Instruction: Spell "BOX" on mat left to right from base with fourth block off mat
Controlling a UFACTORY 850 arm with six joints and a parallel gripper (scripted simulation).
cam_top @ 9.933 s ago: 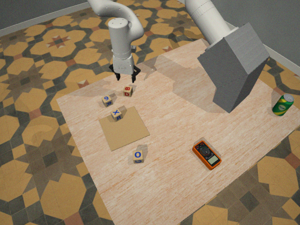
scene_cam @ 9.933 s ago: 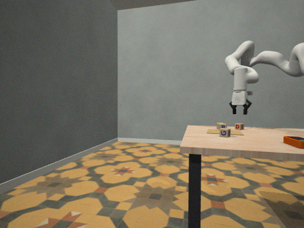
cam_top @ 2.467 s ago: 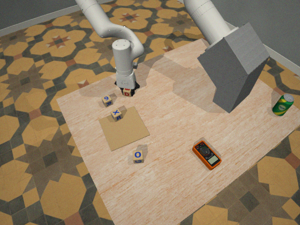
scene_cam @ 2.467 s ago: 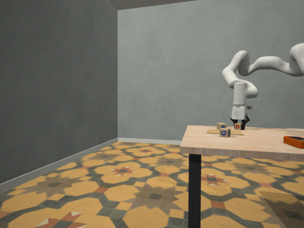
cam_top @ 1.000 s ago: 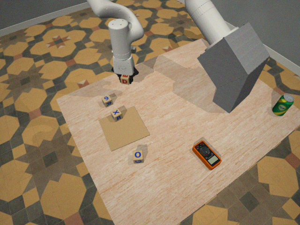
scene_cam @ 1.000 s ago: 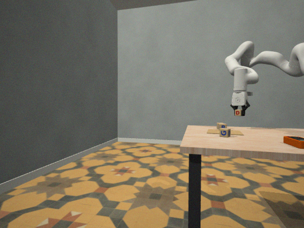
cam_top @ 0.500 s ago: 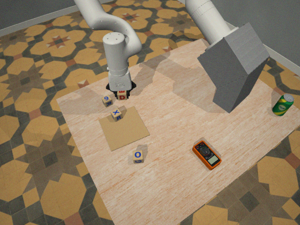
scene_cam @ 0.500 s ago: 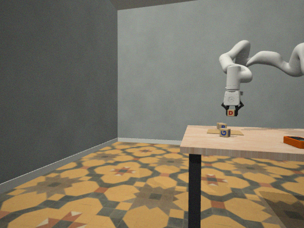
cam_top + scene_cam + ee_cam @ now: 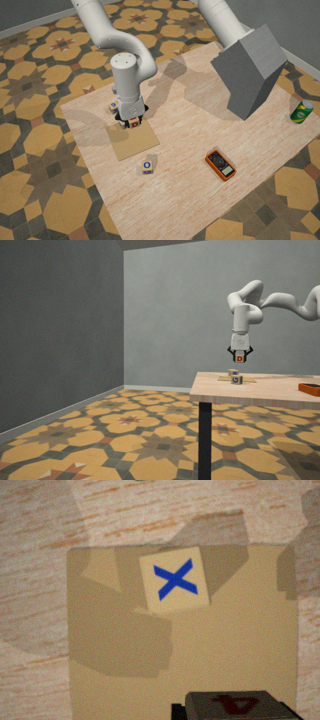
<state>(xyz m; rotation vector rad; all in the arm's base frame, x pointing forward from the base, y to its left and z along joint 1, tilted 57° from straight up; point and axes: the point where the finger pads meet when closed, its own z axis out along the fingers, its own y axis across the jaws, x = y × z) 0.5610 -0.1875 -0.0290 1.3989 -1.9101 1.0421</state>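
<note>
My hand is 10 mm short of the tan mat, 20 mm to the left of it and 120 mm above it. Round my hand: X block: 90 mm to the right, 100 mm below; B block: right at my hand; O block: 70 mm ahead, 160 mm to the left, 100 mm below.
</note>
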